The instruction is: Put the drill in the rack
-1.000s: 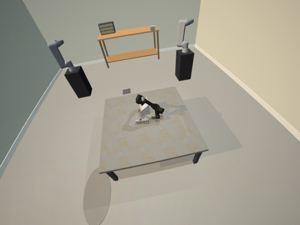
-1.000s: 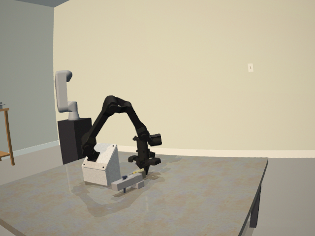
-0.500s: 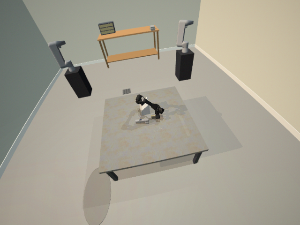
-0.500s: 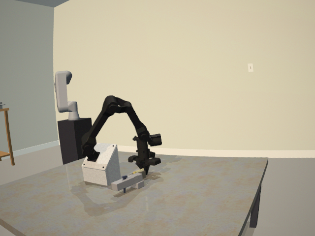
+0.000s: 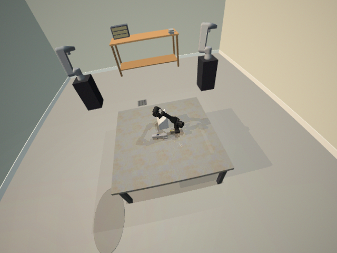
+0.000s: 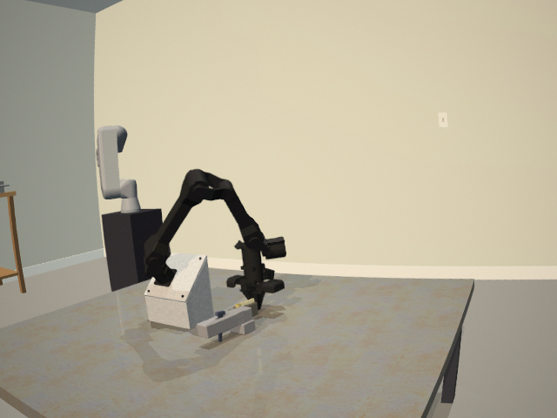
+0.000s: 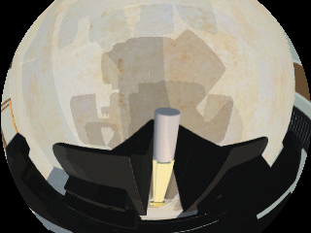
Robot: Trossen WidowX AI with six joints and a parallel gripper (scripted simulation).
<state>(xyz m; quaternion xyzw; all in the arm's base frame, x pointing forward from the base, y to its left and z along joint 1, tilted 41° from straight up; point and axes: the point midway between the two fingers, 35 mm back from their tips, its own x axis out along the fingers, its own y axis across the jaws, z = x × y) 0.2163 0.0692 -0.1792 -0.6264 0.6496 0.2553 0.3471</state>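
The drill lies 1 cm behind my gripper tip, 4 cm to the right of it and 4 cm above it. From my gripper tip the other things lie so: grey block 4 cm ahead, 23 cm to the right, 3 cm above; then dark blue key 4 cm ahead, 25 cm to the right, 4 cm above.
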